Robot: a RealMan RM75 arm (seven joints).
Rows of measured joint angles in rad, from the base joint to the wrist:
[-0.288 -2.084 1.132 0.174 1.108 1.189 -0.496]
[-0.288 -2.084 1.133 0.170 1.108 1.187 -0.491]
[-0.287 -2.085 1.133 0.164 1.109 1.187 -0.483]
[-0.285 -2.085 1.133 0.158 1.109 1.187 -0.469]
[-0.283 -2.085 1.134 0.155 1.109 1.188 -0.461]
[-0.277 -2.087 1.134 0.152 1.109 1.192 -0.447]
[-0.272 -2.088 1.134 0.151 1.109 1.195 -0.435]
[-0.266 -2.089 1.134 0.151 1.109 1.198 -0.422]
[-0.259 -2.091 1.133 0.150 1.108 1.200 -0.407]
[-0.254 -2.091 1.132 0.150 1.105 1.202 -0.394]
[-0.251 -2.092 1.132 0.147 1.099 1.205 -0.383]
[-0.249 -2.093 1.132 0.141 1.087 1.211 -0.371]
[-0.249 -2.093 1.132 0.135 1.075 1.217 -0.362]
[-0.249 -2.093 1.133 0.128 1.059 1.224 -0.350]
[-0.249 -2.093 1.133 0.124 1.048 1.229 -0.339]
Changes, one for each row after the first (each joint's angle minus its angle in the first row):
[0.000 0.000 0.001 -0.004 0.000 -0.002 0.005]
[0.001 -0.001 0.001 -0.010 0.001 -0.002 0.013]
[0.003 -0.001 0.001 -0.016 0.001 -0.002 0.027]
[0.005 -0.001 0.002 -0.019 0.001 -0.001 0.035]
[0.011 -0.003 0.002 -0.022 0.001 0.003 0.049]
[0.016 -0.004 0.002 -0.023 0.001 0.006 0.061]
[0.022 -0.005 0.002 -0.023 0.001 0.009 0.074]
[0.029 -0.007 0.001 -0.024 0.000 0.011 0.089]
[0.034 -0.007 0.000 -0.024 -0.003 0.013 0.102]
[0.037 -0.008 0.000 -0.027 -0.009 0.016 0.113]
[0.039 -0.009 0.000 -0.033 -0.021 0.022 0.125]
[0.039 -0.009 0.000 -0.039 -0.033 0.028 0.134]
[0.039 -0.009 0.001 -0.046 -0.049 0.035 0.146]
[0.039 -0.009 0.001 -0.050 -0.060 0.040 0.157]

